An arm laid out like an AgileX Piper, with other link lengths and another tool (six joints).
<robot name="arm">
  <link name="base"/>
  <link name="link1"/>
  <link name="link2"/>
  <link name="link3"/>
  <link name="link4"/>
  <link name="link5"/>
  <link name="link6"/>
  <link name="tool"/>
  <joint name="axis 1" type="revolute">
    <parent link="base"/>
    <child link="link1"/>
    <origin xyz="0 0 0.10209"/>
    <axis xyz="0 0 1"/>
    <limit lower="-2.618" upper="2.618"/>
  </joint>
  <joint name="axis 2" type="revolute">
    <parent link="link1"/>
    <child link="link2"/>
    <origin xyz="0 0 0"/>
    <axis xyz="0 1 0"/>
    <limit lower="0" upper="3.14"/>
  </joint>
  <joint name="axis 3" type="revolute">
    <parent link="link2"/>
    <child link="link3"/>
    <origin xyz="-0.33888 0 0.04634"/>
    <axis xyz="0 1 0"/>
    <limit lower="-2.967" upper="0"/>
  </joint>
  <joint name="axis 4" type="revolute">
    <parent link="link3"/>
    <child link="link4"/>
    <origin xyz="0.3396 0 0.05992"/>
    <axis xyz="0.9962 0 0.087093"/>
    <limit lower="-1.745" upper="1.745"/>
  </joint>
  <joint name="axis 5" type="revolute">
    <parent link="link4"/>
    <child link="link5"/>
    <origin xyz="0 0 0"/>
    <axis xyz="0 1 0"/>
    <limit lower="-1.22" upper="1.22"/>
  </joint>
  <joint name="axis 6" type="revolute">
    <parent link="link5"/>
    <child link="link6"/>
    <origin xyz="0.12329 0 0.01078"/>
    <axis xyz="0.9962 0 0.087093"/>
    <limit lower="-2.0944" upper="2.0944"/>
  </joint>
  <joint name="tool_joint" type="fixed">
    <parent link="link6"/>
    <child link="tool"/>
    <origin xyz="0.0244 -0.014 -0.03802" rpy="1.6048 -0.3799 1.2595"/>
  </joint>
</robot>
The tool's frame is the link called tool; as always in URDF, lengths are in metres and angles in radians.
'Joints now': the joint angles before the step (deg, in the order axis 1, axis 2, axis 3, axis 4, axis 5, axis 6). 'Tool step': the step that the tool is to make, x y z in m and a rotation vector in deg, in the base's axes. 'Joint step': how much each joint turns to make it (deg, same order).
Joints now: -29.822 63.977 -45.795 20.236 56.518 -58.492
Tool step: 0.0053 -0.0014 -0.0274 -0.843 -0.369 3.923
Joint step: -0.001 1.699 3.531 2.386 -4.235 -6.834
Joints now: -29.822 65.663 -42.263 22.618 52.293 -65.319
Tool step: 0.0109 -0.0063 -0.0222 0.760 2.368 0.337
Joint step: 0.233 4.579 0.124 0.123 -2.127 -1.022
